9 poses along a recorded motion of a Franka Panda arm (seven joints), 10 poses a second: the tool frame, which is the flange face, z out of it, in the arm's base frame.
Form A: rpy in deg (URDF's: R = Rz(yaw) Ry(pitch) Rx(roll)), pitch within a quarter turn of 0, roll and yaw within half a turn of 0; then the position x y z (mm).
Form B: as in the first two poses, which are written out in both.
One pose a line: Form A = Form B
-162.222 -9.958 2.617 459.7 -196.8 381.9 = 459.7 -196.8 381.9 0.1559 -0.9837 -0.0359 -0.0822
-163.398 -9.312 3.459 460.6 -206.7 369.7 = 460.6 -206.7 369.7 0.1463 -0.9855 -0.0415 -0.0759
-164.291 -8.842 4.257 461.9 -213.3 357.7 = 461.9 -213.3 357.7 0.1390 -0.9866 -0.0472 -0.0712
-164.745 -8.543 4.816 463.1 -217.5 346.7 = 463.1 -217.5 346.7 0.1353 -0.9871 -0.0514 -0.0682
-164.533 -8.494 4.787 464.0 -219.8 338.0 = 464.0 -219.8 338.0 0.1371 -0.9869 -0.0512 -0.0677
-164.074 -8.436 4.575 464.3 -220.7 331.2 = 464.3 -220.7 331.2 0.1410 -0.9865 -0.0496 -0.0673
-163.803 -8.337 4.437 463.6 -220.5 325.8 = 463.6 -220.5 325.8 0.1432 -0.9863 -0.0485 -0.0665
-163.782 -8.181 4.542 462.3 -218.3 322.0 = 462.3 -218.3 322.0 0.1434 -0.9863 -0.0492 -0.0650
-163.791 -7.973 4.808 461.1 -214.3 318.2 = 461.1 -214.3 318.2 0.1434 -0.9863 -0.0512 -0.0629
